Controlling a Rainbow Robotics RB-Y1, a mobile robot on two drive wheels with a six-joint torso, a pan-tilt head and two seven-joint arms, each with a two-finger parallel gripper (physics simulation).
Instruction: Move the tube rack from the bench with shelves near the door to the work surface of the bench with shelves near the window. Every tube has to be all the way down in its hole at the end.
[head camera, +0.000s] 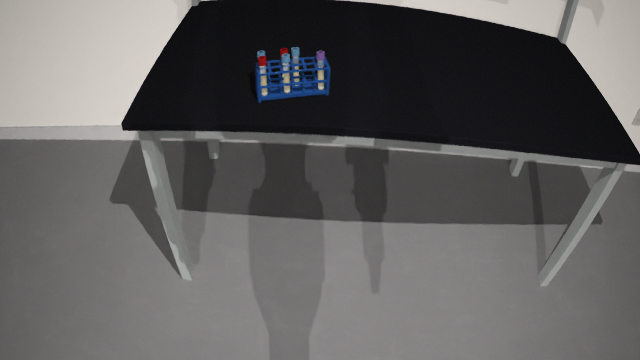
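Frame: origin at the robot's base, x down, y ahead, z right, level; millimetres.
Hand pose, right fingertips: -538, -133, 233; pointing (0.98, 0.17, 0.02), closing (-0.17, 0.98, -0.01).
Note:
After its pixels a point has its place, as x, y, z.
A blue tube rack (293, 97) @[-770, 813, -28] stands upright on the black top of the bench (425, 90) @[-763, 885, 311], left of the middle and nearer the front edge than the back. It holds several tubes with red, light blue and purple caps. A red-capped tube (262, 75) @[-843, 797, -100] stands at its front left, a light-blue-capped tube (286, 75) @[-828, 820, -46] at the front middle, and a purple-capped tube (320, 72) @[-827, 838, 33] at the right end. The tubes stand upright; whether each is fully down cannot be told. Neither of my grippers shows in the head view.
The bench has pale grey legs (165, 210) @[-399, 755, -413] (580, 227) @[-388, 712, 985] at its left and right front, with a rail under the front edge. A grey upright post (568, 21) @[-875, 1388, 1055] rises at the back right. A light wall (65, 60) @[-506, 1550, -1179] stands behind. Shadows fall on the grey floor (450, 300) @[0, 687, 551].

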